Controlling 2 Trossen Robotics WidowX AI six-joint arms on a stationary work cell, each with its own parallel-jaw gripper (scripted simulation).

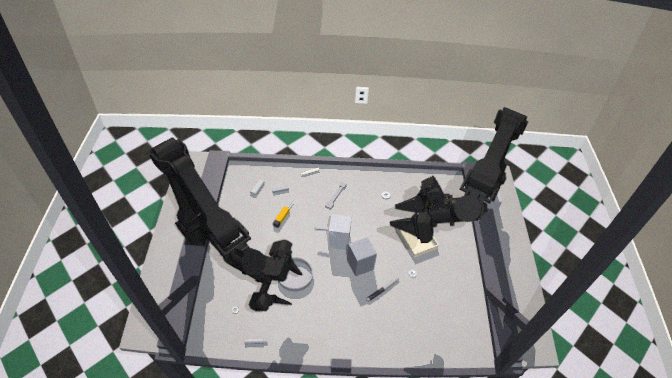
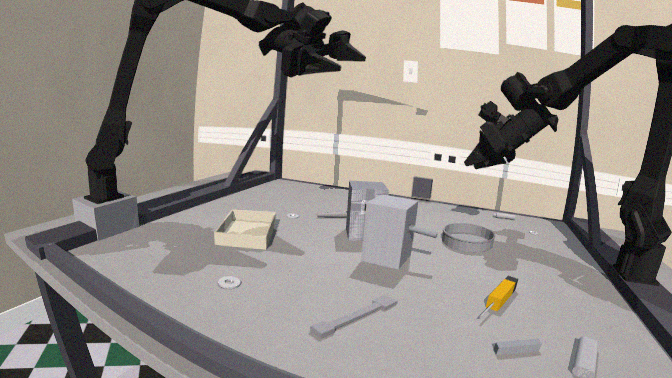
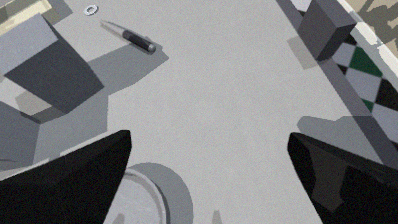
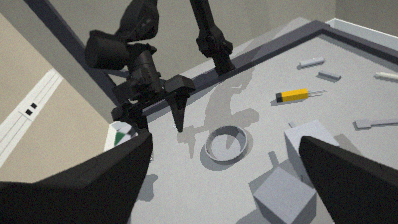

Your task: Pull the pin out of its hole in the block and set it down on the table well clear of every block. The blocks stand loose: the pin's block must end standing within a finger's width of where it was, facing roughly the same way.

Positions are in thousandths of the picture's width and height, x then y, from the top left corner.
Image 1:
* my left gripper: 441, 766
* my right gripper: 584, 567
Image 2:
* my left gripper: 700, 440
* my right gripper: 526, 168
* pale grey block: 577, 639
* grey ring: 678, 623
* cream tray: 379, 594
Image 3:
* my left gripper: 529, 623
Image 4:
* my left gripper: 413, 618
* my right gripper: 567, 632
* pale grey block: 790, 574
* grey ring: 574, 645
